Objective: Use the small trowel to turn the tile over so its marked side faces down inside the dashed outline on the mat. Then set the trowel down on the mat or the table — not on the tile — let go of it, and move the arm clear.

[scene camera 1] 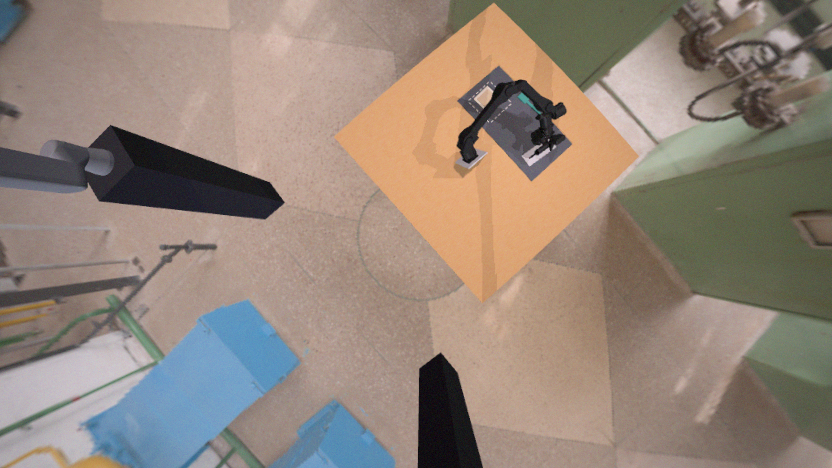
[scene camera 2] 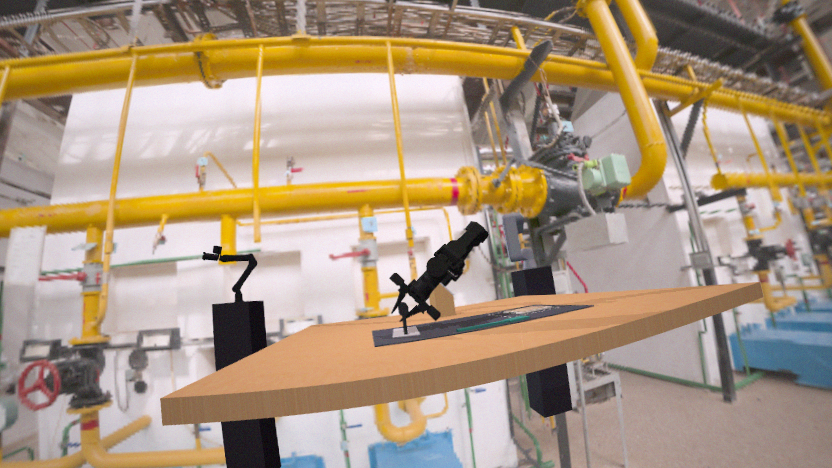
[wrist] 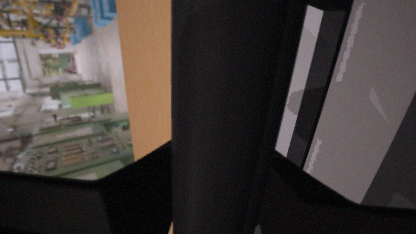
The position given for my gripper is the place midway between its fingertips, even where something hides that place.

I see my gripper (scene camera 2: 395, 317) and a dark grey mat (scene camera 1: 512, 129).
My gripper also shows in the wrist view (wrist: 220, 140). The dark grey mat is seen too in scene camera 2 (scene camera 2: 445, 327).
